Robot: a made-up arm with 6 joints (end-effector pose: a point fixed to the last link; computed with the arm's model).
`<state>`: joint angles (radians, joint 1 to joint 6).
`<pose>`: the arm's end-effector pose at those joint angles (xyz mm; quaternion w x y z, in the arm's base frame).
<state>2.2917 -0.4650 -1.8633 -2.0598 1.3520 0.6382</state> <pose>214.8 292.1 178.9 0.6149 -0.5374 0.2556 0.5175</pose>
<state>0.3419 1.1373 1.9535 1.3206 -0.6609 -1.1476</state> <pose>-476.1 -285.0 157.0 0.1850 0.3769 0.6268 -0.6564</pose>
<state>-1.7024 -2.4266 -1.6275 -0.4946 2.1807 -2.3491</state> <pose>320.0 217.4 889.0 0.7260 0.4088 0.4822 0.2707</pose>
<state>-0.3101 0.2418 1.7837 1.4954 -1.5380 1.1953</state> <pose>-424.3 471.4 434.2 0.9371 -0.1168 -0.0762 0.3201</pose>
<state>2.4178 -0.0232 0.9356 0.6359 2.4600 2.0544</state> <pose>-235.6 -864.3 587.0 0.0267 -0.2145 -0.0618 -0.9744</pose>
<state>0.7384 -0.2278 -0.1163 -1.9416 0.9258 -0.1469</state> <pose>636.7 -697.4 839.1 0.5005 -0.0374 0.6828 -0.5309</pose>
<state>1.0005 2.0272 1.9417 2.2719 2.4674 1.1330</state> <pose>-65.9 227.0 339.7 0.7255 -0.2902 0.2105 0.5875</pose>
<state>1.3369 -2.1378 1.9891 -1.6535 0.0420 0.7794</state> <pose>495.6 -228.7 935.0 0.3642 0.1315 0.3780 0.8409</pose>
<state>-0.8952 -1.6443 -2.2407 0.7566 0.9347 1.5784</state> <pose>689.8 -226.0 951.7 0.5093 -0.0928 0.3742 -0.7694</pose>
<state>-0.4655 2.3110 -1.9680 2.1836 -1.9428 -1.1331</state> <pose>-399.8 271.1 417.6 0.1472 0.1462 0.7378 -0.6424</pose>
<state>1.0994 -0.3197 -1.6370 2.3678 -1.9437 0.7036</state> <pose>399.7 -283.7 688.0 0.4903 -0.2319 -0.4996 -0.6754</pose>
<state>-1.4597 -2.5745 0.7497 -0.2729 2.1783 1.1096</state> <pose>326.1 654.0 924.4 0.7855 0.1394 -0.1299 0.5887</pose>
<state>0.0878 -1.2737 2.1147 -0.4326 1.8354 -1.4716</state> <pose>730.5 643.5 710.1 0.5314 -0.4545 0.2071 -0.6842</pose>
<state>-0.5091 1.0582 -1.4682 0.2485 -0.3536 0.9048</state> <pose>-26.7 1133.3 99.4 0.5769 -0.6048 0.5378 -0.1108</pose>
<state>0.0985 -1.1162 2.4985 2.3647 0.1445 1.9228</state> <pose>16.5 310.9 -179.9 0.3007 -0.6505 -0.6932 -0.0765</pose>
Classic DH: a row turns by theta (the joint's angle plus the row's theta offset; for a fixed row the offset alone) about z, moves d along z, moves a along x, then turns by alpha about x. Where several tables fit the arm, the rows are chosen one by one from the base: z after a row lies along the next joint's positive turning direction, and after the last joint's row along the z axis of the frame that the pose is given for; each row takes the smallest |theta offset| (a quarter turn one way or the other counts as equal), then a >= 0, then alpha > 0; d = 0 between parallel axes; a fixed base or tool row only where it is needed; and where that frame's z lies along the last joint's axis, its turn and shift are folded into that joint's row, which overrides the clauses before.
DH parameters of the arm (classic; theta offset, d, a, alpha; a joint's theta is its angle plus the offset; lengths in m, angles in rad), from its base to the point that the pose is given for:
base (fixed): 1.5708 0.18 0 1.5708
joint 1: 0 -0.02 0.1 -1.5708
joint 2: -1.5708 0.43 0.06 1.5708
joint 3: 0 -0.25 -0.03 -1.5708
joint 4: 1.5708 0.39 0.32 -1.5708
joint 5: 0 -0.05 -0.04 -1.5708
joint 6: 0 0 0.07 3.1416
tool (fixed): -1.5708 0.38 0 0

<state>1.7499 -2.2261 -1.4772 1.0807 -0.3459 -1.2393</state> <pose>-243.4 -552.5 -644.2 0.0221 -0.8367 0.3312 0.4356</pose>
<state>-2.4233 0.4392 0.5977 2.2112 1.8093 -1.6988</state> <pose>-498.6 504.6 101.9 0.9142 -0.0240 -0.1281 -0.3839</pose>
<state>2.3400 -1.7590 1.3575 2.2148 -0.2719 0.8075</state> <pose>309.5 -782.7 520.5 0.8132 0.5431 0.2088 -0.0125</pose>
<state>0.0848 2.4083 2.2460 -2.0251 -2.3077 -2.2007</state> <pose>-139.0 -118.1 599.1 0.1677 0.5790 -0.4448 -0.6624</pose>
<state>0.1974 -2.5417 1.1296 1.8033 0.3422 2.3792</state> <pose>802.2 260.3 636.0 0.0827 -0.5314 -0.3225 -0.7789</pose>
